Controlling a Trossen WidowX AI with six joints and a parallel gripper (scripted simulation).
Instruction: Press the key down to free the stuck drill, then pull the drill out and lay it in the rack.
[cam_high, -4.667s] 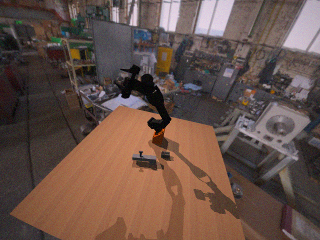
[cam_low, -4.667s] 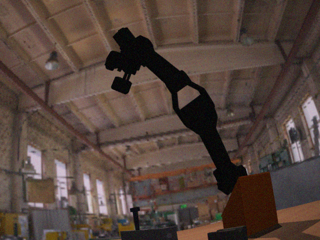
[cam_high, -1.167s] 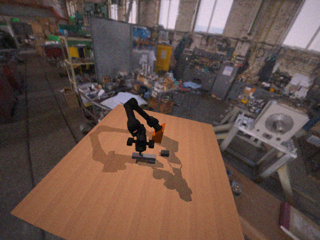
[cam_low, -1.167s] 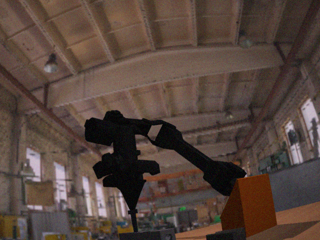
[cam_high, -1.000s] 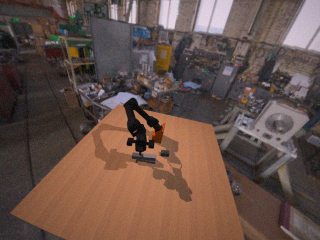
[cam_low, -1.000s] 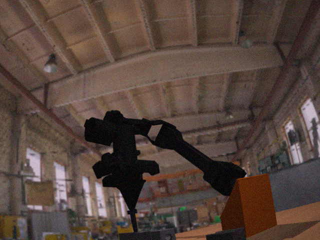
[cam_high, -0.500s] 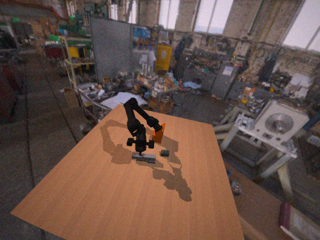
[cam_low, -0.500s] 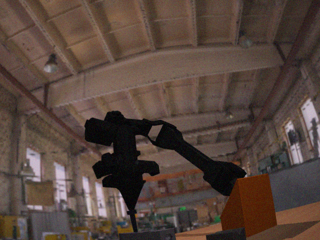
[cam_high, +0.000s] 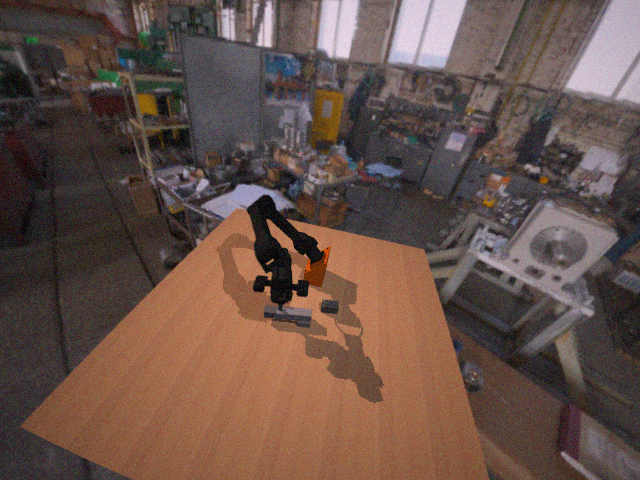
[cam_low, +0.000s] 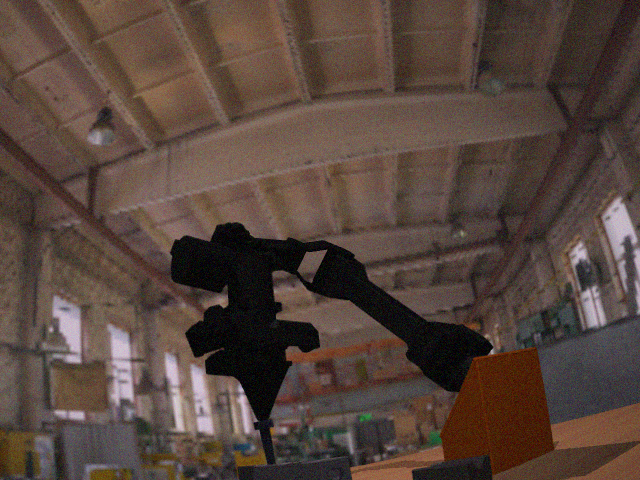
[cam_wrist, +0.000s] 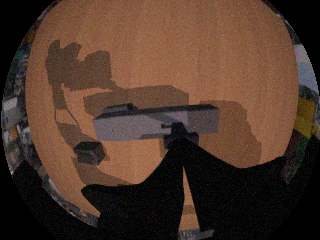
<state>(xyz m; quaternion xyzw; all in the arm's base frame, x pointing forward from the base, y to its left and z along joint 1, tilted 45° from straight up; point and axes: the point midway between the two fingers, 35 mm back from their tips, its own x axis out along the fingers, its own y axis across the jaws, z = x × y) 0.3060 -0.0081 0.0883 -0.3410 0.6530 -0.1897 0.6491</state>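
The drill lies 2 cm behind my gripper tip, 5 cm to the left of it and 7 cm below it. Also, from my gripper tip: grey fixture block (1 cm behind, 3 cm to the left, 8 cm below); dark grey rack (12 cm behind, 18 cm to the left, 10 cm below); small dark key (3 cm below).
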